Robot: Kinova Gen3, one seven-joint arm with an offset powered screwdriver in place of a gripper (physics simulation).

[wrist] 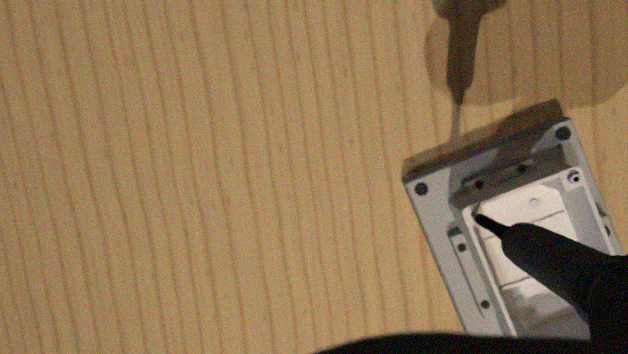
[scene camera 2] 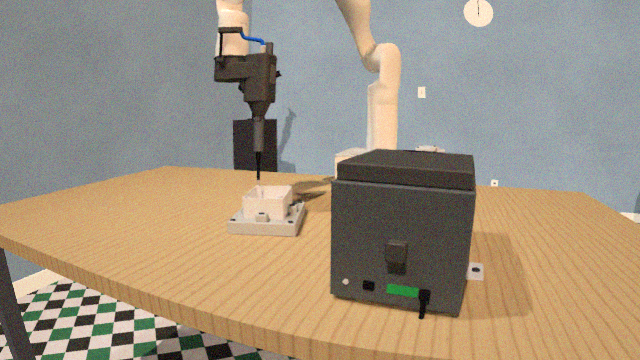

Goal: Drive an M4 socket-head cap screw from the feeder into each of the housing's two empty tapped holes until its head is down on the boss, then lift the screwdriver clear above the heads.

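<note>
The screwdriver [scene camera 2: 258, 179] [wrist: 477, 218] points down with its bit tip just above one corner of the pale housing [scene camera 2: 265, 206] [wrist: 547, 197]. A small light screw [scene camera 2: 258, 183] shows at the end of the dark bit in the scene view, a little above the rim; it is hard to make out in the wrist view. The bit hides the boss under it. Another corner boss [wrist: 574, 177] shows a round ring with a dark centre, like a seated screw head. The housing's lower corners are out of the wrist view or hidden by the tool. The dark feeder box [scene camera 2: 400, 235] stands in front at the right.
The housing sits in a grey fixture plate [scene camera 2: 262, 229] [wrist: 434, 215] with dark corner holes and side clamps. A small grey tab [scene camera 2: 475, 271] sticks out beside the feeder. The arm's base [scene camera 2: 350, 159] is behind, on the wooden table [scene camera 2: 175, 240] [wrist: 200, 175].
</note>
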